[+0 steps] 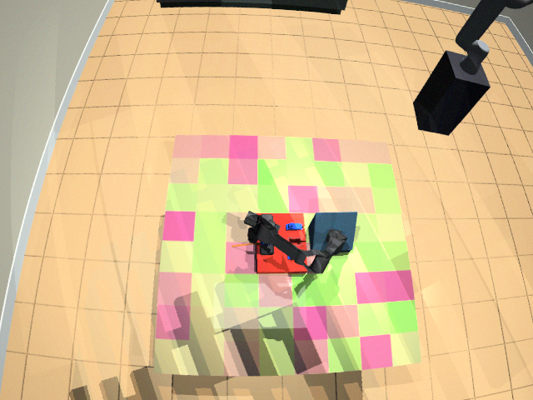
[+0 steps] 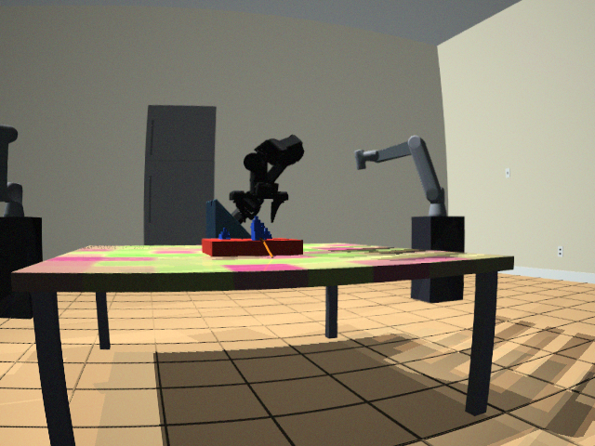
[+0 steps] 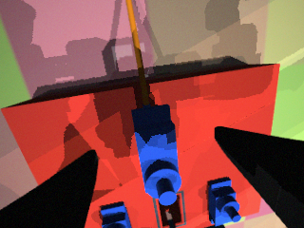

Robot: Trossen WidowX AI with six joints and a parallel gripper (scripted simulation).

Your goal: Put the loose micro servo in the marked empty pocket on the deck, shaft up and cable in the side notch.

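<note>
My gripper tip is now 8 cm above the red deck, 4 cm past it and 1 cm to the left of it.
</note>
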